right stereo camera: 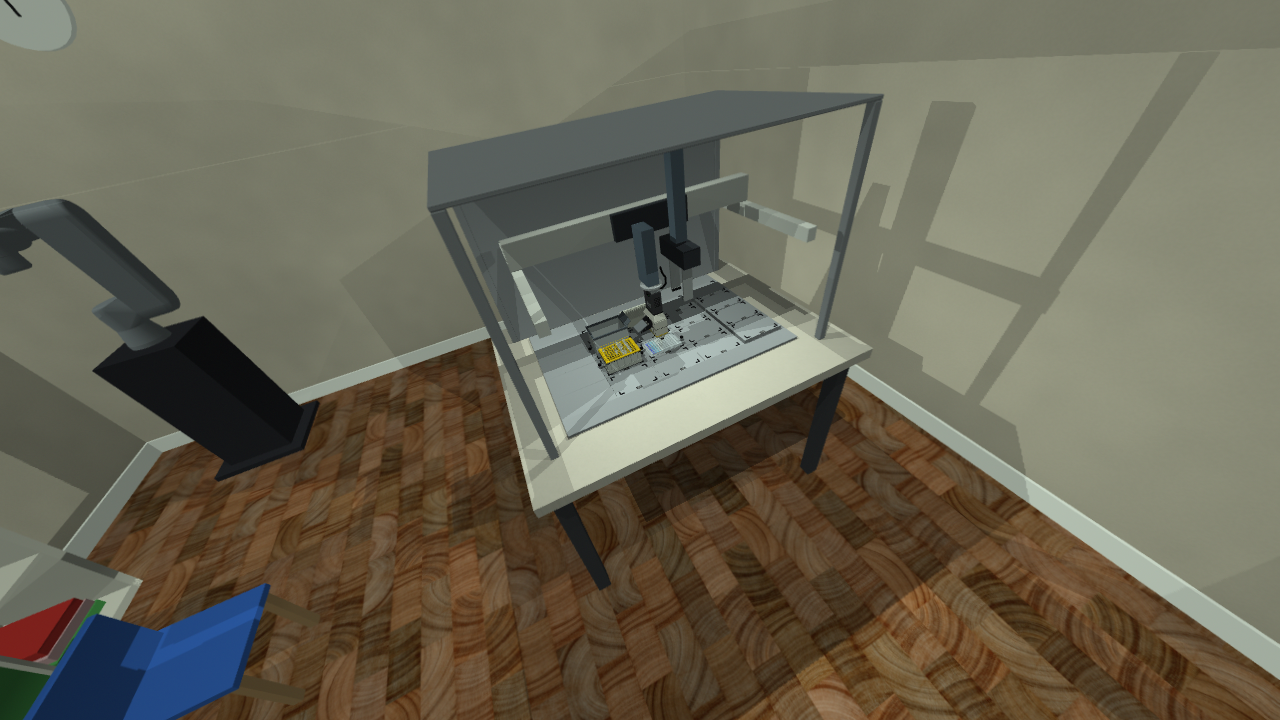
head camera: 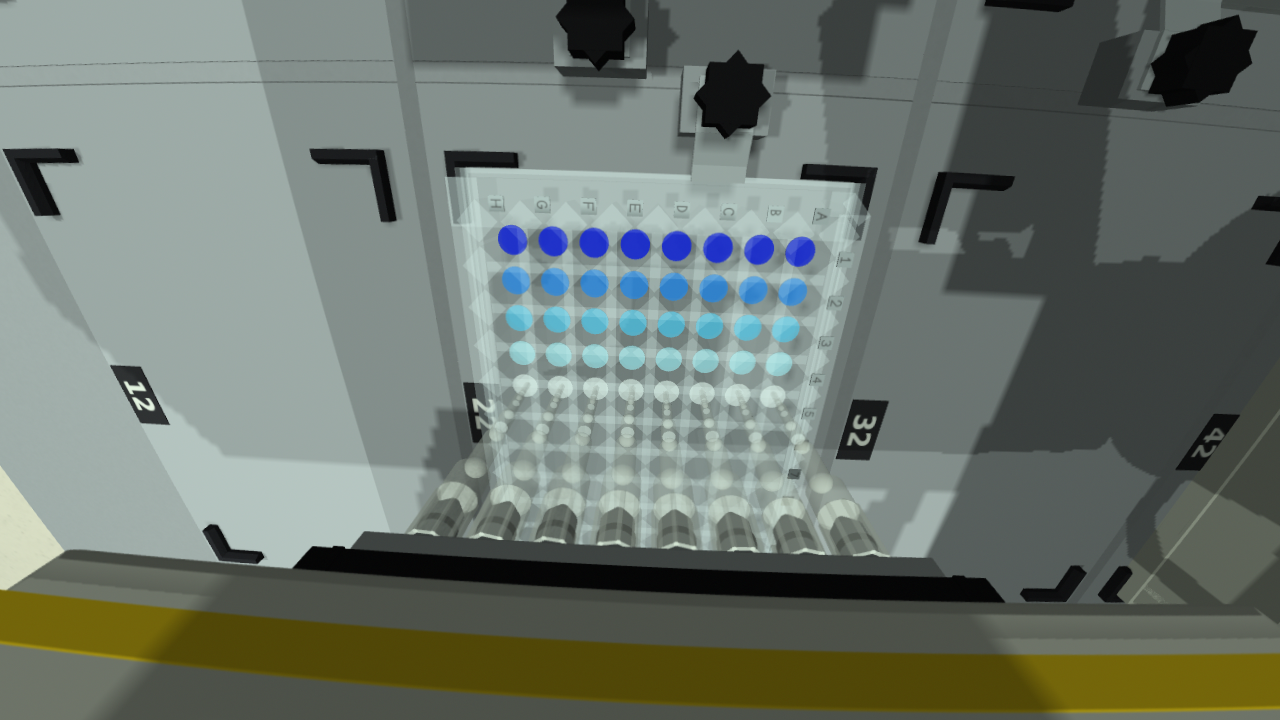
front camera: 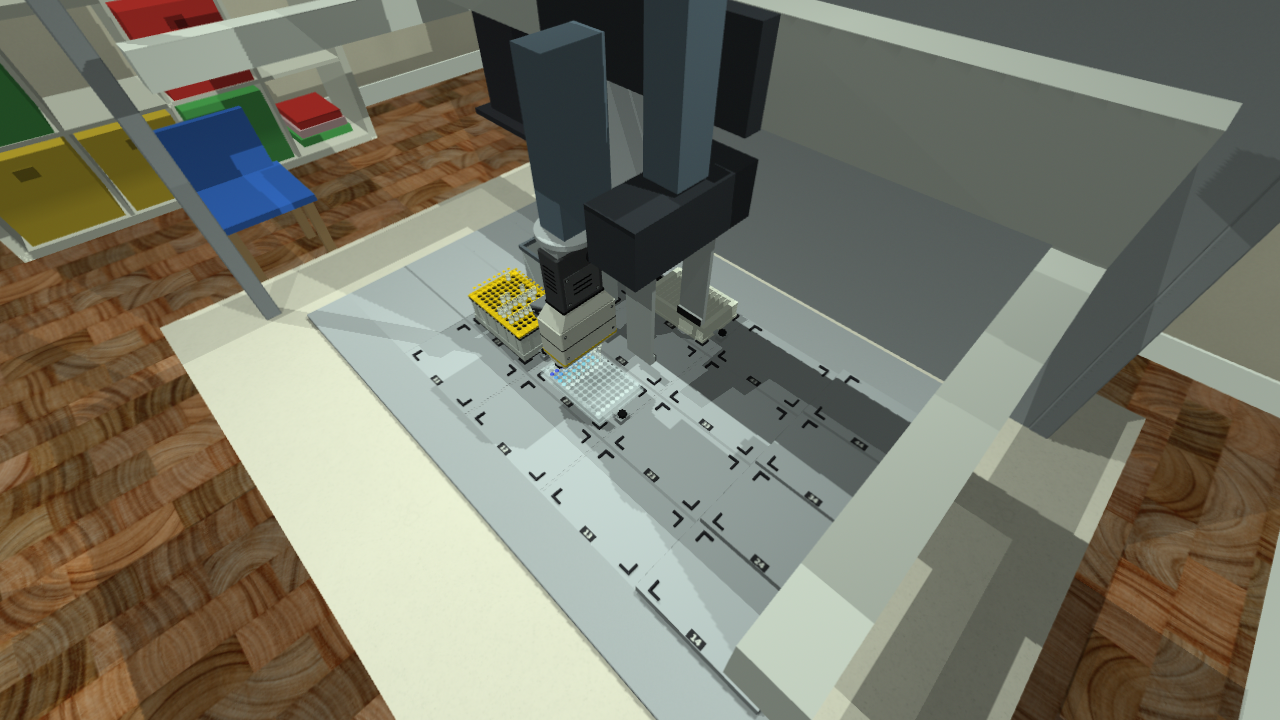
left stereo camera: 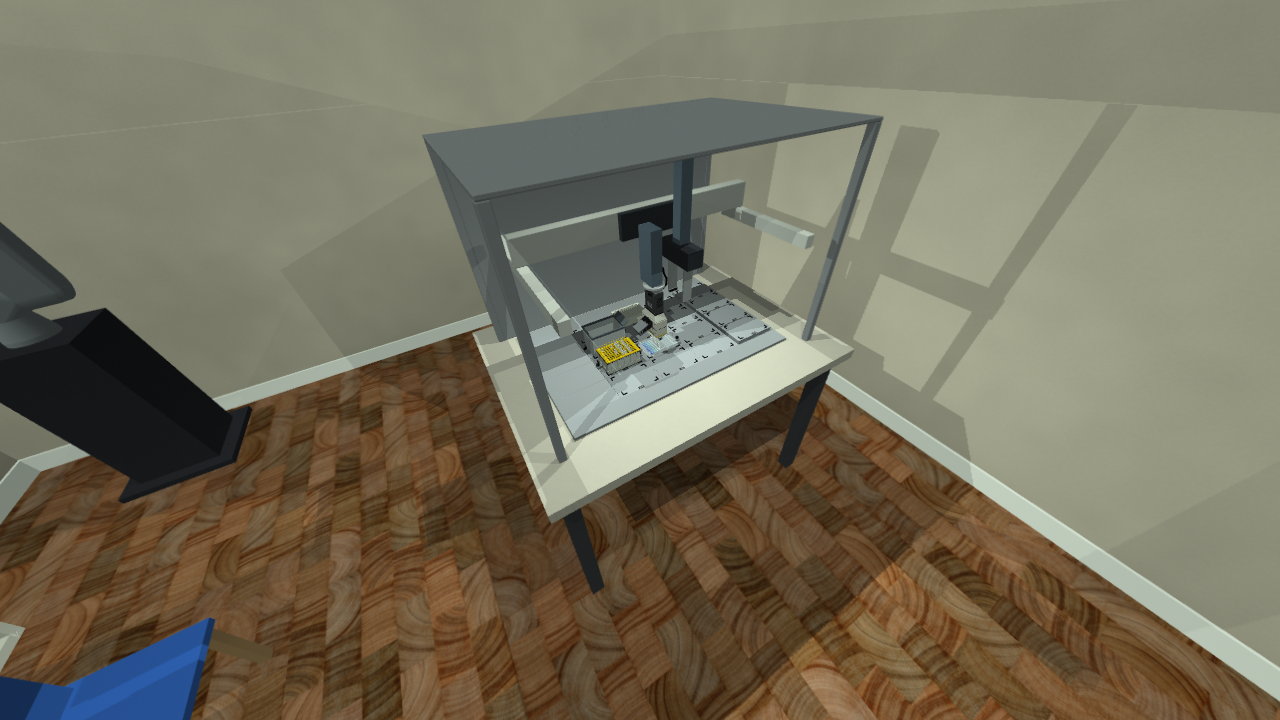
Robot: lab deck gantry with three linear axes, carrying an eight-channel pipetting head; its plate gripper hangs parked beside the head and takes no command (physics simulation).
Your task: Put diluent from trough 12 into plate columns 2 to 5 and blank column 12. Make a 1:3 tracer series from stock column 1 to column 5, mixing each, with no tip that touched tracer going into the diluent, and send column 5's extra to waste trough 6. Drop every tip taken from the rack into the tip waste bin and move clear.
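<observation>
The clear plate [head camera: 608, 186] [front camera: 597, 390] lies under the pipetting head [front camera: 578, 333]. In the head camera, column 1 [head camera: 635, 244] is dark blue, column 2 [head camera: 633, 285] mid blue, column 3 [head camera: 632, 322] light blue, column 4 [head camera: 631, 358] pale cyan and column 5 [head camera: 630, 390] nearly white. Eight clear tips [head camera: 627, 437] on the head reach down at column 5, with no colour visible in them. Column 12 is hidden. The yellow tip rack [front camera: 503, 304] [left stereo camera: 617, 355] [right stereo camera: 619, 350] has many tips gone. The trough block [front camera: 720, 308] is partly hidden. My parked plate gripper [front camera: 667, 338] is open and empty.
A grey bin [front camera: 528, 243] shows partly behind the tip rack and head. Black clamp knobs [head camera: 596, 28] [head camera: 733, 94] stand at the plate's column 1 end. Enclosure posts [left stereo camera: 523, 340] [right stereo camera: 492, 331] rise from the table [left stereo camera: 689, 425] [right stereo camera: 698, 420]. A blue chair [front camera: 241, 174] stands beyond.
</observation>
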